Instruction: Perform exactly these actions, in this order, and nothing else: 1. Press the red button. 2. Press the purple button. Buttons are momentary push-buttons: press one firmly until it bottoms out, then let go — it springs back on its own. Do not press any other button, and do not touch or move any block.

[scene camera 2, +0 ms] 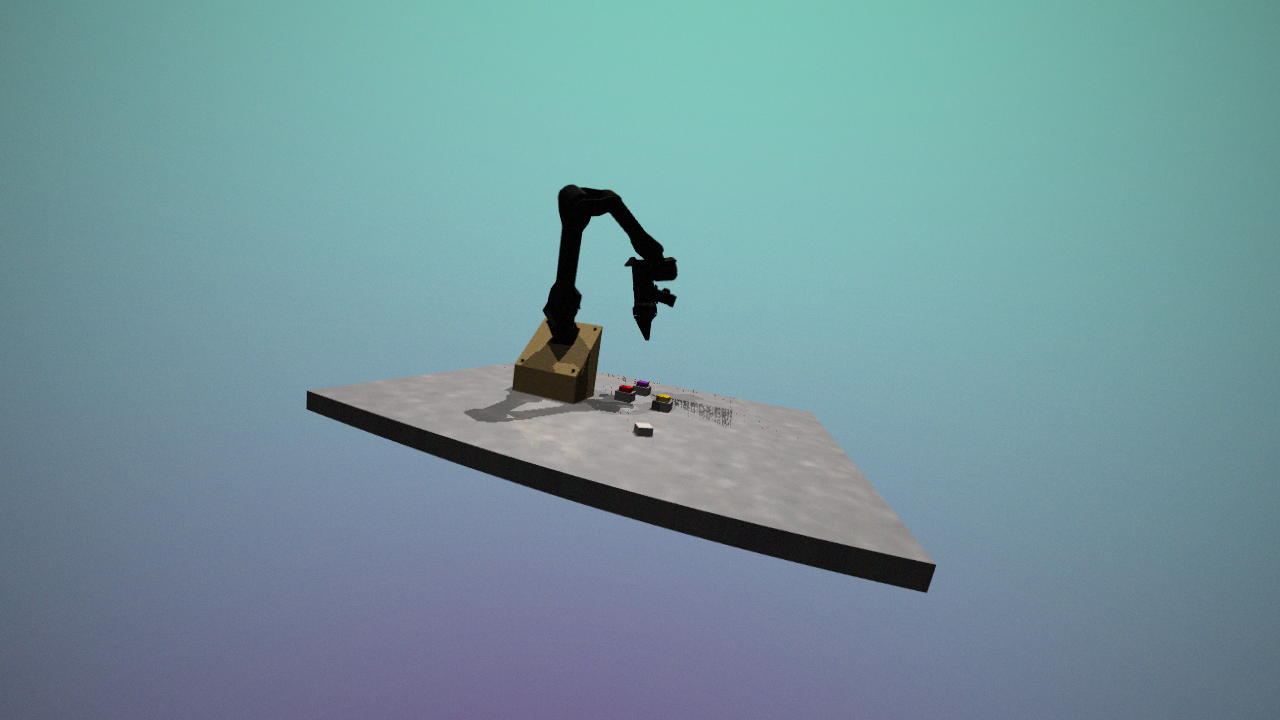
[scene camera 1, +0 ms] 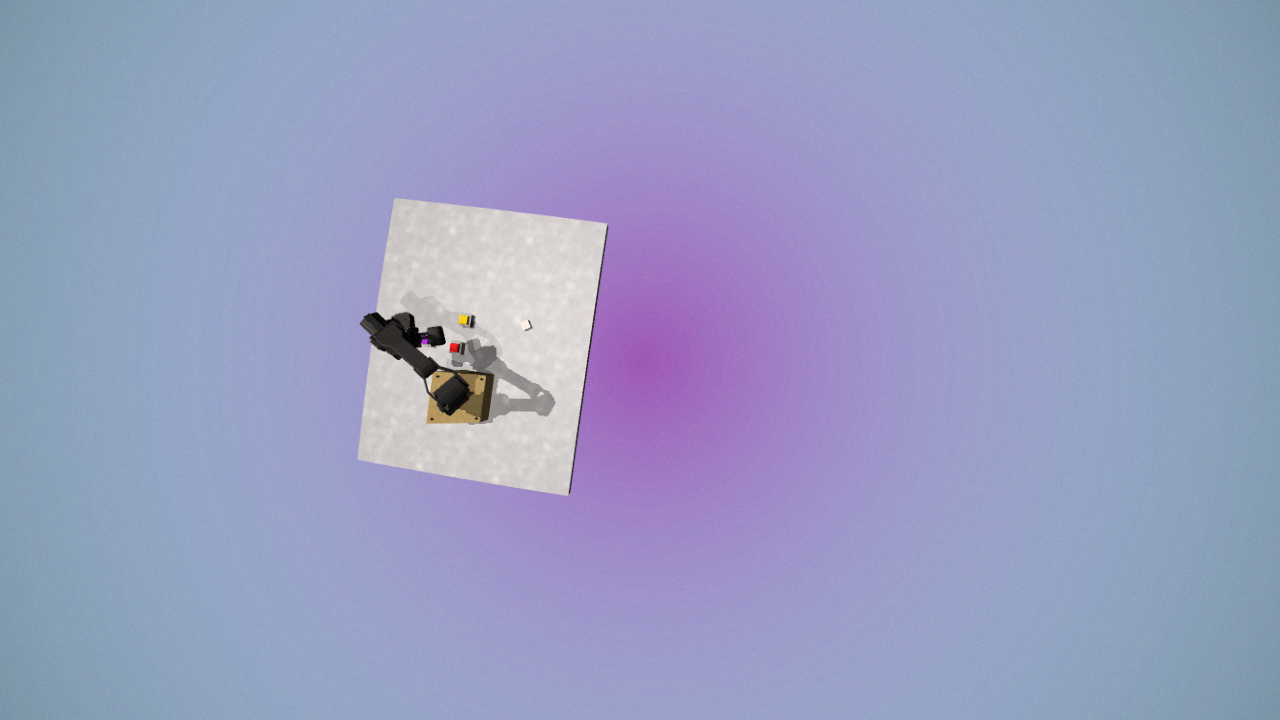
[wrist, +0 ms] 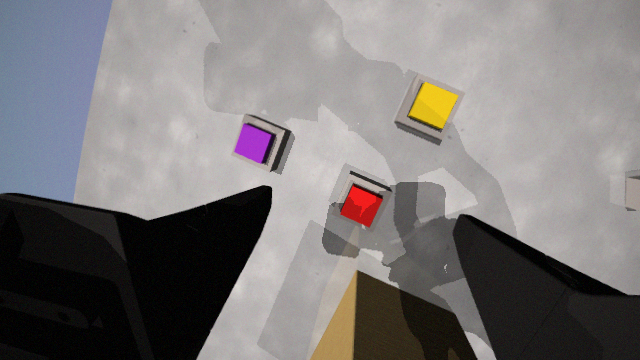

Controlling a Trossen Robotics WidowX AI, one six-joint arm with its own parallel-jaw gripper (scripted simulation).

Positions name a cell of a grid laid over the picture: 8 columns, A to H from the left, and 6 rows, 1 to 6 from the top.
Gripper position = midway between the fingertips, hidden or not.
my gripper: scene camera 2 E3; scene camera 1 C3; wrist E4
